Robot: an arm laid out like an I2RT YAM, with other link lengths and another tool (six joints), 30 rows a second.
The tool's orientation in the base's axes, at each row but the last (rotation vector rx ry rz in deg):
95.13 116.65 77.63
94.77 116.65 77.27
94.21 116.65 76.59
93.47 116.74 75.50
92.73 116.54 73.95
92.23 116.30 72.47
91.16 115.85 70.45
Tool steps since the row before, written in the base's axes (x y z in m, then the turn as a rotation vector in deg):
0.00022 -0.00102 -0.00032 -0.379 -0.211 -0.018
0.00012 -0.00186 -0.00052 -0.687 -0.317 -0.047
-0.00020 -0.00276 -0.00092 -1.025 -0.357 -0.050
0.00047 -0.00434 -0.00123 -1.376 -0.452 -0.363
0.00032 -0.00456 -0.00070 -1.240 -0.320 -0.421
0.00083 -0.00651 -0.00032 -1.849 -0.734 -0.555
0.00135 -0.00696 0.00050 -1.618 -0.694 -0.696
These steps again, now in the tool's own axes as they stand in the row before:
-0.00107 -0.00004 -0.00021 -0.051 -0.263 -0.342
-0.00183 -0.00023 -0.00059 -0.042 -0.490 -0.577
-0.00263 -0.00073 -0.00101 0.044 -0.719 -0.814
-0.00435 -0.00052 -0.00116 -0.020 -1.185 -0.908
-0.00434 -0.00030 -0.00158 0.028 -1.138 -0.722
-0.00615 0.00025 -0.00229 -0.164 -1.645 -1.239
-0.00659 0.00108 -0.00244 -0.246 -1.600 -0.982

